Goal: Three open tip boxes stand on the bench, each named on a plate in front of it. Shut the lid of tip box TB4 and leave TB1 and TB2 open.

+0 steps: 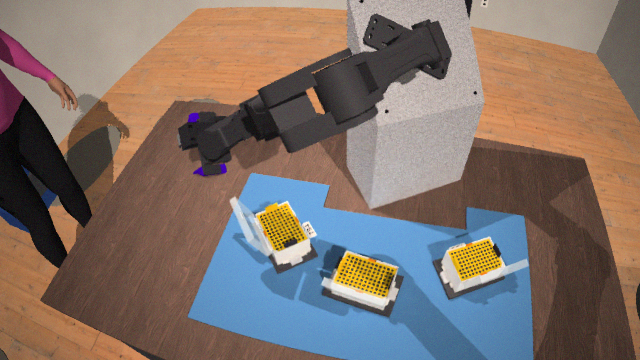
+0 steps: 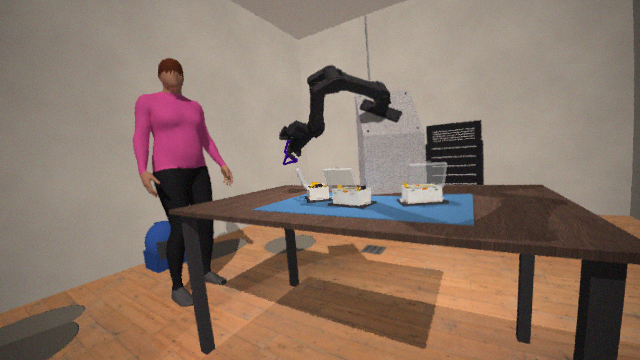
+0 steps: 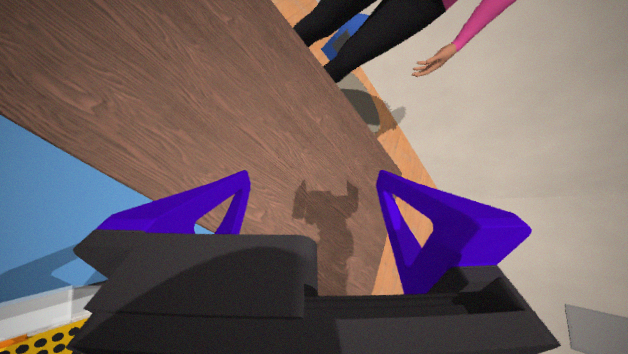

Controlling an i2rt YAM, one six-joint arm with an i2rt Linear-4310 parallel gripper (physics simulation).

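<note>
The left tip box holds a yellow rack; the small plate beside it appears to read TB4. Its clear lid stands open, tilted outward to the left. The middle box and its raised lid stand open. The right box is open, with its lid up. I cannot read their plates. My gripper is open and empty, high above the wooden table, beyond the left box's lid and mat.
The boxes stand on a blue mat on the brown table. The arm's speckled grey pedestal rises behind the mat. A person in pink stands beyond the table's left edge.
</note>
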